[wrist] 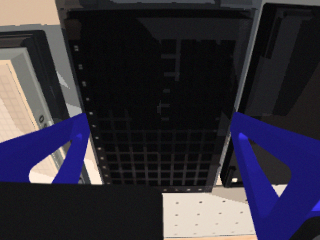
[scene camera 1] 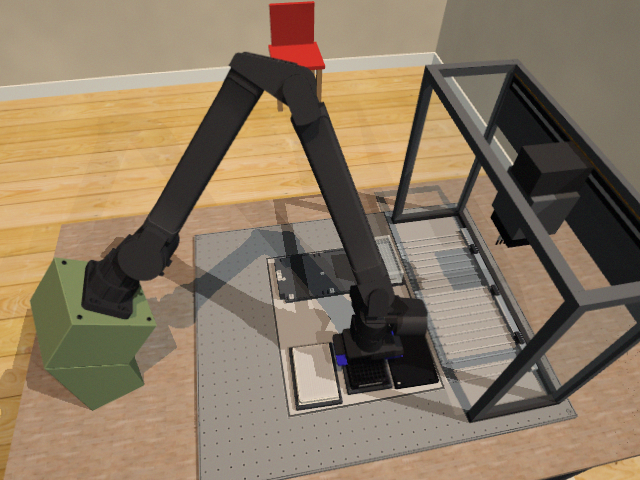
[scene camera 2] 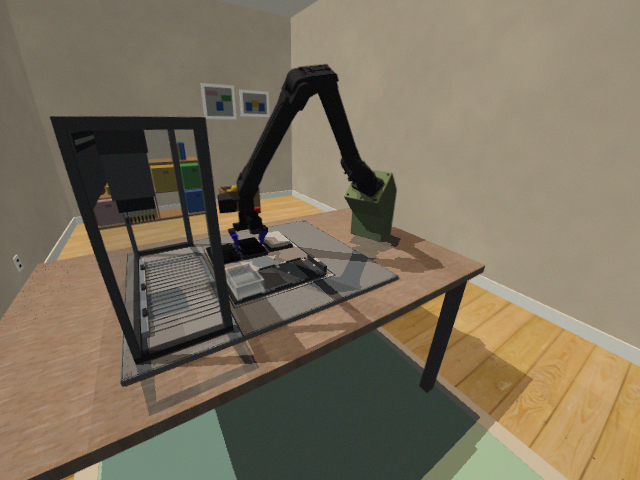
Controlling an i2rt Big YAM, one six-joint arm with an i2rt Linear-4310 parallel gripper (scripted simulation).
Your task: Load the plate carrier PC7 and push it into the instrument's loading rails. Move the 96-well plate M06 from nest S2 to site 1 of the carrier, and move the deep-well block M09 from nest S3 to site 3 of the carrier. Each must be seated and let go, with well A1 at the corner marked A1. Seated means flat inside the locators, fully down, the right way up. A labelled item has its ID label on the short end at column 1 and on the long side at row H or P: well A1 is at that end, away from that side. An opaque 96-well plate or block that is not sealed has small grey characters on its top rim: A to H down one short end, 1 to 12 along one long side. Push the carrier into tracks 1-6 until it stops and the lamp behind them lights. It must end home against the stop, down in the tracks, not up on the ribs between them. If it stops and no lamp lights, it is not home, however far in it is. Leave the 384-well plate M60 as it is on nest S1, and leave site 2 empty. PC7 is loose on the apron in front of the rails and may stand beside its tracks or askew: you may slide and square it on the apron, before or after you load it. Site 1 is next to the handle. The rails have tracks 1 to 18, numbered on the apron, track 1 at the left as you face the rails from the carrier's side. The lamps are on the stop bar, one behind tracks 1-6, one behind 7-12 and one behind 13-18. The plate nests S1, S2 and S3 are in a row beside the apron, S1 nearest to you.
Note:
I see my gripper [wrist: 160,120], a dark carrier PC7 [scene camera 1: 307,276], a white 384-well plate M60 [scene camera 1: 315,378], a clear 96-well plate M06 [scene camera 2: 244,280] and a nest S3 [scene camera 1: 415,368].
The dark carrier PC7 is seen too in scene camera 2 [scene camera 2: 296,271]. The clear 96-well plate M06 is seen too in scene camera 1 [scene camera 1: 388,253]. The wrist view misses the dark carrier PC7: it is out of frame. The wrist view does not show the clear 96-well plate M06: it is out of frame.

